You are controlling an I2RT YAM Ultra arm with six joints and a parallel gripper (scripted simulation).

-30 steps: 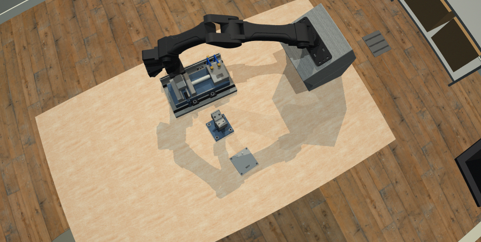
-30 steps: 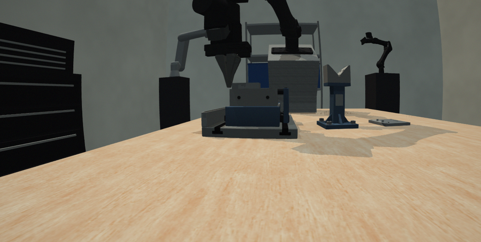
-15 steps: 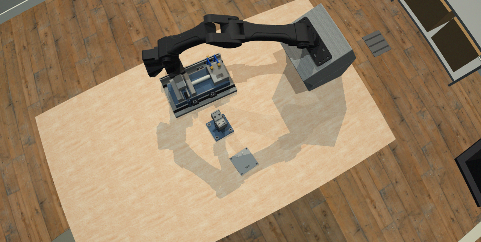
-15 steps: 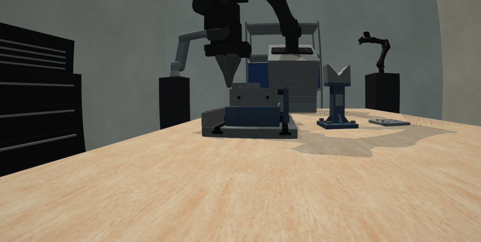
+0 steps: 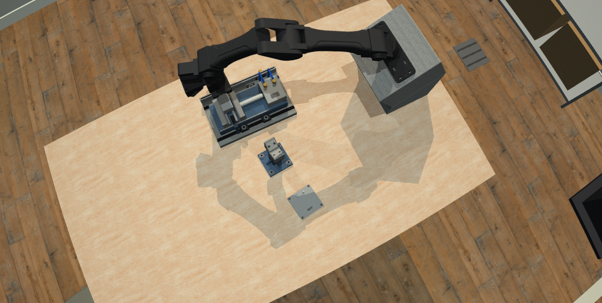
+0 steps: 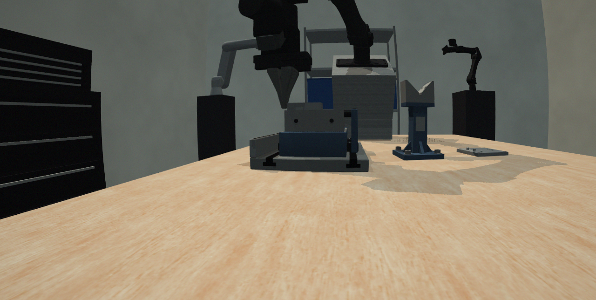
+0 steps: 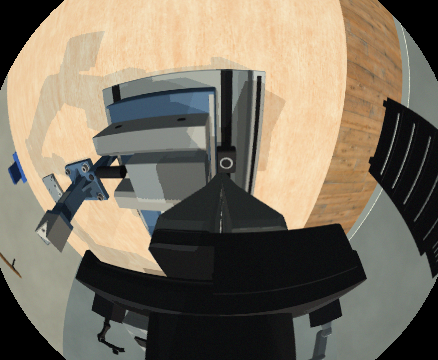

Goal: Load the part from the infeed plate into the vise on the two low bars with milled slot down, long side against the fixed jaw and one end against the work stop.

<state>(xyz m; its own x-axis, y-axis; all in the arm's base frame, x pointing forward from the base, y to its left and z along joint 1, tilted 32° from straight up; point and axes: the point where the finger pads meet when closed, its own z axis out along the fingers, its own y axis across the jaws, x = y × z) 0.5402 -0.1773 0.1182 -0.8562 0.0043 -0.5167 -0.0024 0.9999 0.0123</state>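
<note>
My gripper is now 4 cm to the right of the part and 2 cm above it. From my hand the other things lie so: work stop rod 11 cm to the left, 2 cm below; fixed jaw 3 cm ahead, 6 cm to the left, 3 cm below; vise 7 cm behind, 6 cm to the left, 7 cm below.
</note>
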